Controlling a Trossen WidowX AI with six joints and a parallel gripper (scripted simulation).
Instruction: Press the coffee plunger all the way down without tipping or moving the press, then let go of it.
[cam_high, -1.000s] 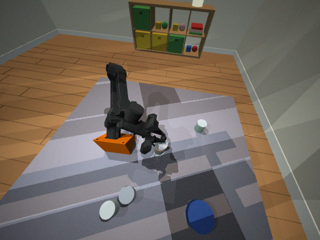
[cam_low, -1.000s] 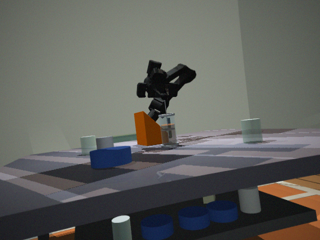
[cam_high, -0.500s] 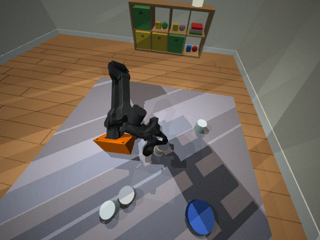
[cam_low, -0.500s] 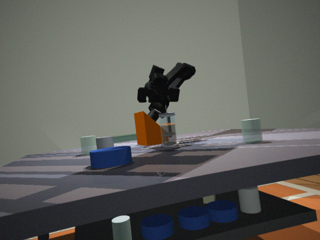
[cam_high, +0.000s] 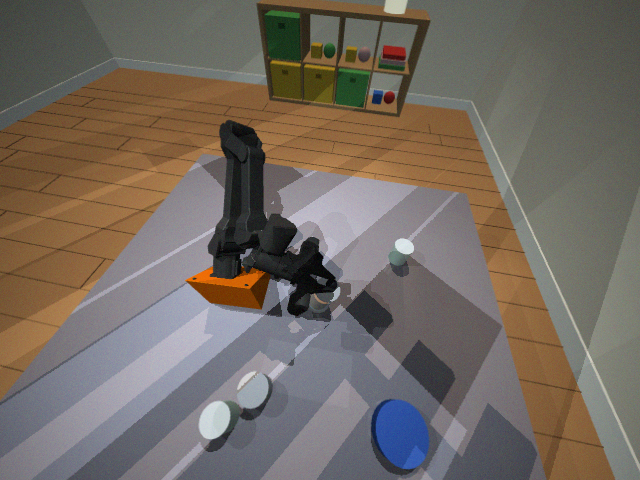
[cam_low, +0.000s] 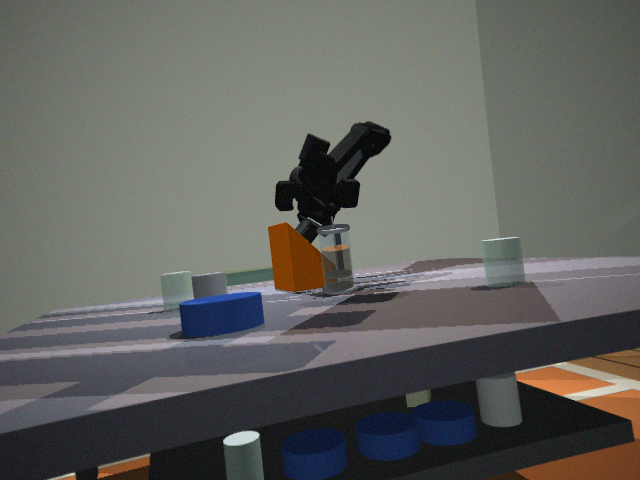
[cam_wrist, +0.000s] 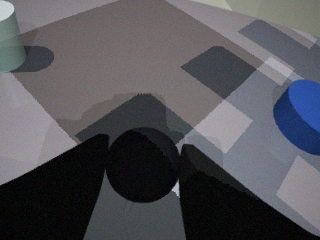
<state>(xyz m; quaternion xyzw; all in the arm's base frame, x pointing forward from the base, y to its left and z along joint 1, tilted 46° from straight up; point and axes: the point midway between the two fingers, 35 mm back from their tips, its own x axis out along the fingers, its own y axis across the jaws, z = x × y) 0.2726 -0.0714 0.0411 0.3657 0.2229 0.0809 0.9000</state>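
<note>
Now: gripper tip 40 mm past the glass coffee press, 10 mm to the right of it and 80 mm above it.
</note>
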